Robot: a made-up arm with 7 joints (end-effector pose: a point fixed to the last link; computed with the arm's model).
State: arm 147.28 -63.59 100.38 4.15 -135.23 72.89 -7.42
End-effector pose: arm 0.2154 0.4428 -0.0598 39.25 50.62 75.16
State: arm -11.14 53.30 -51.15 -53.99 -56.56 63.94 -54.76
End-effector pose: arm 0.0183 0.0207 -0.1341 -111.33 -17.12 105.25
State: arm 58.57 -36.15 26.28 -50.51 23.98 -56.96 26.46
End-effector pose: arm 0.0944 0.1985 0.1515 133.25 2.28 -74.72
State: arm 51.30 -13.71 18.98 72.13 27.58 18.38 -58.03
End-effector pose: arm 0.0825 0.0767 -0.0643 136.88 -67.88 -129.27
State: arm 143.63 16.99 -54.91 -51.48 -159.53 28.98 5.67
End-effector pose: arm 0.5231 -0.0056 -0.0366 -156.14 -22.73 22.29
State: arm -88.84 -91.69 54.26 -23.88 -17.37 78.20 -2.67
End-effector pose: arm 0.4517 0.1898 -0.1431 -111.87 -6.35 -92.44
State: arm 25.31 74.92 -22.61 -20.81 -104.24 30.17 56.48
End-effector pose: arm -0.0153 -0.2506 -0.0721 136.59 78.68 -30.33
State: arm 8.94 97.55 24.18 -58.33 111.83 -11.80 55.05
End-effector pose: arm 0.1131 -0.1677 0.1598 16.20 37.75 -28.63
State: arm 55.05 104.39 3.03 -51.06 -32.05 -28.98 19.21
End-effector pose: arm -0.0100 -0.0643 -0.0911 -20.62 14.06 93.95
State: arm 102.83 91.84 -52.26 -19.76 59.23 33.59 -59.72
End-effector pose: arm 0.1979 -0.0173 0.1317 153.53 33.71 -175.72
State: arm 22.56 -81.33 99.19 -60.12 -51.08 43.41 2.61
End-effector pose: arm 0.0127 0.0970 0.5161 79.35 3.03 -75.56
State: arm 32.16 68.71 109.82 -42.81 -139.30 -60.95 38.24
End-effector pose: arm -0.0650 -0.2158 0.3573 -24.62 -36.59 -105.12
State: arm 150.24 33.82 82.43 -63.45 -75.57 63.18 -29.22
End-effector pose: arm 0.1172 0.1322 -0.4313 -148.76 -5.98 173.84
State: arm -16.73 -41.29 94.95 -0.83 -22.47 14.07 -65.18
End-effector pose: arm 0.1485 0.2697 0.4304 63.23 16.69 -101.18
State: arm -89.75 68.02 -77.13 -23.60 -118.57 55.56 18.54
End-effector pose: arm 0.1228 -0.3246 0.1466 -32.71 4.18 -176.50
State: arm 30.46 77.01 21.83 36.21 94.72 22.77 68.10
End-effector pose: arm 0.2599 -0.0044 0.1133 -2.73 49.05 56.68
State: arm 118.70 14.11 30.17 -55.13 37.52 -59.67 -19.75
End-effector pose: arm 0.1153 0.1698 -0.0869 166.67 -5.52 -56.07
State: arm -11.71 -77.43 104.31 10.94 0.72 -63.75 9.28
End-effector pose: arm 0.2069 0.2392 0.2889 158.72 -15.78 -81.79
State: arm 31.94 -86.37 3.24 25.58 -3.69 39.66 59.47
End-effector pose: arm 0.2287 0.2653 0.1367 -1.46 29.15 -25.45
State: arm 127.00 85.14 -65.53 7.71 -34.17 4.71 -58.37
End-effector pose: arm 0.2405 -0.2534 0.1084 175.86 37.60 86.08
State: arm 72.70 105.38 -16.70 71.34 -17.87 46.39 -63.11
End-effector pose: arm 0.2391 -0.1330 0.2843 -30.02 23.80 -166.02
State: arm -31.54 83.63 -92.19 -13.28 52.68 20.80 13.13
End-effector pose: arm 0.2937 -0.0415 0.0736 -56.42 -38.21 36.00
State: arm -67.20 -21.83 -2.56 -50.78 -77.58 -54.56 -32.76
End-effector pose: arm 0.2271 0.3895 0.1348 -2.90 57.14 -60.03
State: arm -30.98 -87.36 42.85 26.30 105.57 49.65 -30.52
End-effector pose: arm 0.1584 0.1247 0.0543 -49.17 -18.89 -164.42
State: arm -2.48 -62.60 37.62 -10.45 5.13 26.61 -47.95
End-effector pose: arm 0.3069 0.2760 0.2184 10.17 -20.16 -113.83
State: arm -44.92 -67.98 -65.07 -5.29 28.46 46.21 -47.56
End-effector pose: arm 0.0646 0.1301 0.1211 -160.79 3.13 -19.61
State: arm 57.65 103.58 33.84 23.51 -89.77 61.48 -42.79
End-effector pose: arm 0.2538 -0.3129 0.1123 -41.71 -27.23 -146.15
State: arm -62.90 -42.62 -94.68 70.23 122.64 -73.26 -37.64
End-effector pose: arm 0.4356 0.0013 0.2446 -59.42 -32.51 -12.27
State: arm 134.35 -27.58 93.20 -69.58 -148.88 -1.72 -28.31
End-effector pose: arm 0.0162 0.1935 -0.3810 -96.00 20.62 -142.59
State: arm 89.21 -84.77 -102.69 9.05 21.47 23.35 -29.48
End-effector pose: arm 0.1734 0.1929 -0.1059 -33.48 -37.50 -107.45
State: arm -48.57 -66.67 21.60 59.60 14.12 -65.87 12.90
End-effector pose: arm 0.1539 0.1672 0.1843 69.00 24.99 -12.86
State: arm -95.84 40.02 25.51 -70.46 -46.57 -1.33 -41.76
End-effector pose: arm 0.4130 0.3153 0.2597 -66.79 69.34 -87.42
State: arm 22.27 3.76 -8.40 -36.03 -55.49 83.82 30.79
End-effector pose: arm 0.0274 0.3165 -0.0482 -94.84 0.90 -0.16
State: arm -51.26 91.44 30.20 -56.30 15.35 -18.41 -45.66
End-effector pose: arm 0.1944 0.0575 0.3296 -15.72 53.78 -37.89
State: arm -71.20 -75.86 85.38 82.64 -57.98 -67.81 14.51
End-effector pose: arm 0.1066 0.2157 0.0660 61.28 -24.09 68.36
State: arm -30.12 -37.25 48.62 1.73 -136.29 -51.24 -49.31
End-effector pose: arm -0.0349 0.2766 0.2776 74.93 -22.58 36.33
